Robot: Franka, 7 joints.
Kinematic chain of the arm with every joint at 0, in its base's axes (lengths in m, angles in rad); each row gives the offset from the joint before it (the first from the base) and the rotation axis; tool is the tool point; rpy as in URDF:
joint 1: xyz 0 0 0.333 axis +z
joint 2: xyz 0 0 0 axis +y
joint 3: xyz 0 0 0.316 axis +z
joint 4: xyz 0.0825 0 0 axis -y
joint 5: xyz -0.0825 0 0.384 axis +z
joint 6: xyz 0 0 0 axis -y
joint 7: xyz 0.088 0 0 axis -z
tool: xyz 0 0 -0.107 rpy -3.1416 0 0
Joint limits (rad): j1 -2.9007..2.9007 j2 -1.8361..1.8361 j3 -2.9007..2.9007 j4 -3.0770..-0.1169 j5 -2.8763..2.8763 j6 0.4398..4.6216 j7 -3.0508..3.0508
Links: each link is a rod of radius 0.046 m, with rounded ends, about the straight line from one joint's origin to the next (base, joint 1, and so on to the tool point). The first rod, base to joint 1, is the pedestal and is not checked.
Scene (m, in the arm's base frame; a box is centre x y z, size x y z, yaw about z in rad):
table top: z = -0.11
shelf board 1: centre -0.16 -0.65 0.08 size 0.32 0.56 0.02 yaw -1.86
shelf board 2: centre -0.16 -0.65 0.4 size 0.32 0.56 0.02 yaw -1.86
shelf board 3: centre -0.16 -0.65 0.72 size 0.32 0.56 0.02 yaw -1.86
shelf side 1: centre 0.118 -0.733 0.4 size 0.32 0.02 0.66 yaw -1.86
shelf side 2: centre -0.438 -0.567 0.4 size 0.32 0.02 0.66 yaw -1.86
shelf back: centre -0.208 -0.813 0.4 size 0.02 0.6 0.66 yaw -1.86
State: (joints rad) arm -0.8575 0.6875 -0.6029 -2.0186 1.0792 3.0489 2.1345
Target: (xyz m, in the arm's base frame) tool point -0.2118 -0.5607 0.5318
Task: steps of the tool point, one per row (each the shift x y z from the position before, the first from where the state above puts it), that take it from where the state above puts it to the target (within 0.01 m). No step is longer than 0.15 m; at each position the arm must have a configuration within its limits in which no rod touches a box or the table.
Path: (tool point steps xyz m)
1: 0.0294 0.0697 0.0014
2: 0.0247 0.0776 -0.0003
3: 0.0143 0.0827 -0.0011
4: -0.0564 -0.0342 0.1114
5: -0.0841 0.0110 0.1112
6: -0.0915 0.0621 0.0962
7: -0.0261 -0.0793 -0.0010
8: -0.0248 -0.0725 -0.0020
9: -0.0140 -0.0665 0.0030

